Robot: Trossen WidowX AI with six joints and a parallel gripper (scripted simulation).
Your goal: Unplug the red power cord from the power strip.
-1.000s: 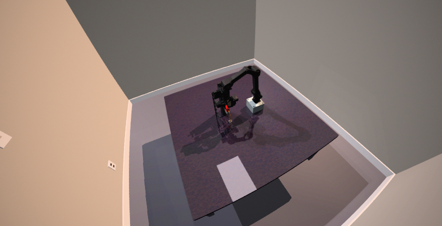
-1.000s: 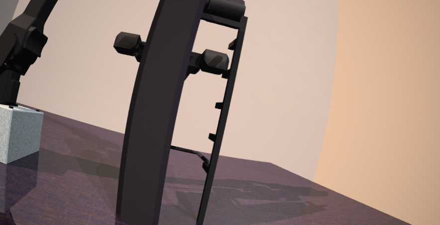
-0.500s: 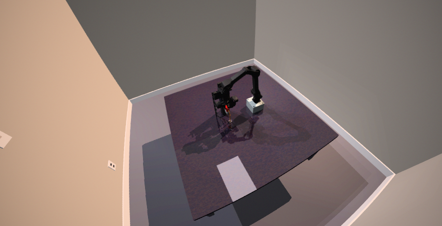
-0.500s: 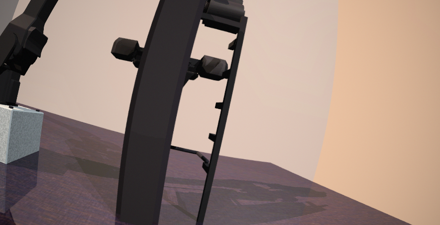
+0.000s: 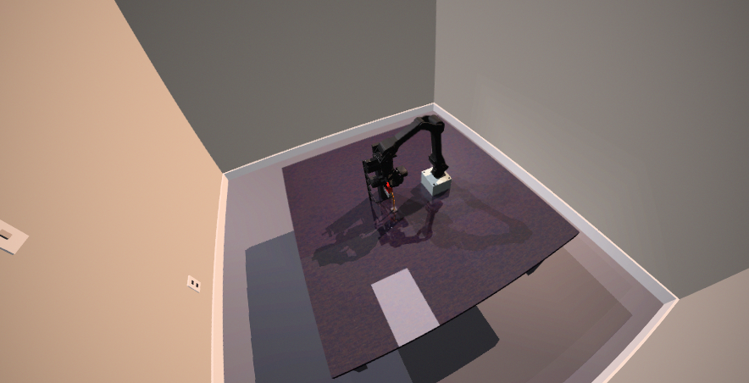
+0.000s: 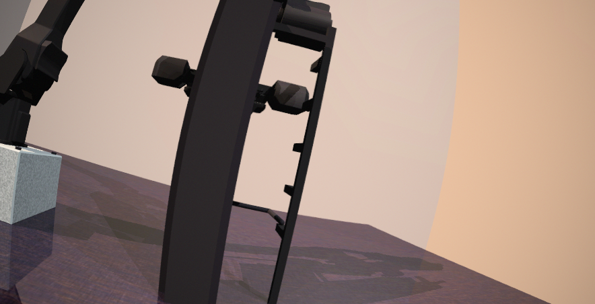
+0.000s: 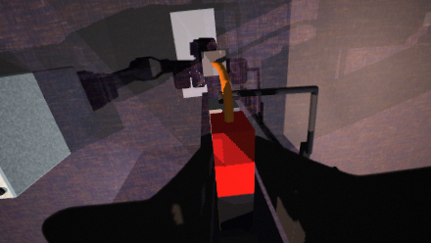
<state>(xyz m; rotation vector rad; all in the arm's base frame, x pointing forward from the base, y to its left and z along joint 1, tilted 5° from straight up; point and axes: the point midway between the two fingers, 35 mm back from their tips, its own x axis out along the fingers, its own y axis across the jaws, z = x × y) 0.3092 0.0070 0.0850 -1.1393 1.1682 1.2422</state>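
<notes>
Right now my gripper tip is 30 mm to the left of the red plug.
</notes>
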